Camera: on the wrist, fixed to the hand. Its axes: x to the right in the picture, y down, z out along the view.
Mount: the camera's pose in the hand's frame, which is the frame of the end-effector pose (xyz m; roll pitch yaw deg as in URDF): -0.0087 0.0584 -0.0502 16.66 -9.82 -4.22
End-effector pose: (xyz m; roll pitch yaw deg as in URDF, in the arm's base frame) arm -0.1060 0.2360 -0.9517 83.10 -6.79 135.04
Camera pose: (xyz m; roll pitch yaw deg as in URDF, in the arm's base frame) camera -0.1357 0.1853 -0.9011 100.34 -3.73 124.76
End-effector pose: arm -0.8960 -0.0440 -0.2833 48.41 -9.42 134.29
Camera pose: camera -0.9434 -0.1046 -0.2745 66.70 -12.65 123.92
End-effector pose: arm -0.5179 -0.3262 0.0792 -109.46 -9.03 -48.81
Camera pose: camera -0.5699 -0.3682 0.0400 -94.91 -9.53 -38.00
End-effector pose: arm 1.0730 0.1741 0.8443 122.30 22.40 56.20
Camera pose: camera 1.0753 0.1978 0.9181 135.41 31.02 49.13
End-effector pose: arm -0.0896 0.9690 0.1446 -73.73 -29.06 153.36
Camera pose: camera -0.0990 1.0093 0.0791 -62.86 -35.44 163.50
